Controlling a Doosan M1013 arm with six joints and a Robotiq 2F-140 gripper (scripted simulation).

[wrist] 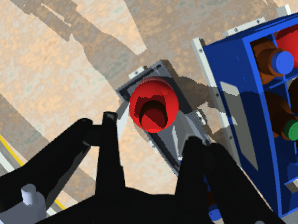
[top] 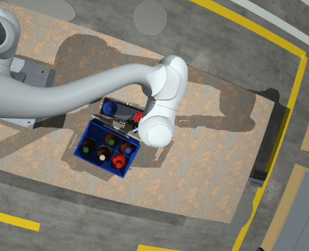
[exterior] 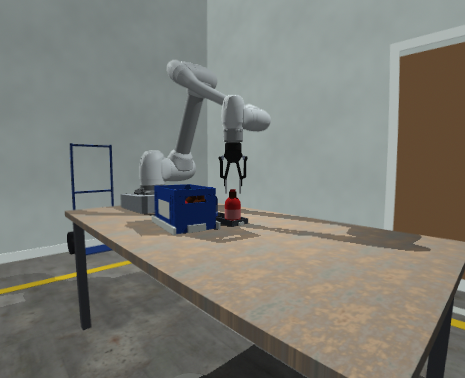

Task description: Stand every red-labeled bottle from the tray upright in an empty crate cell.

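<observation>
Right now my hand is 9 cm above the red-labeled bottle. From my hand the other things lie so: blue-capped bottle (17 cm behind, 2 cm to the left, 9 cm below); dark tray (9 cm behind, 1 cm to the left, 16 cm below); blue crate (14 cm behind, 18 cm to the right, 9 cm below).
</observation>
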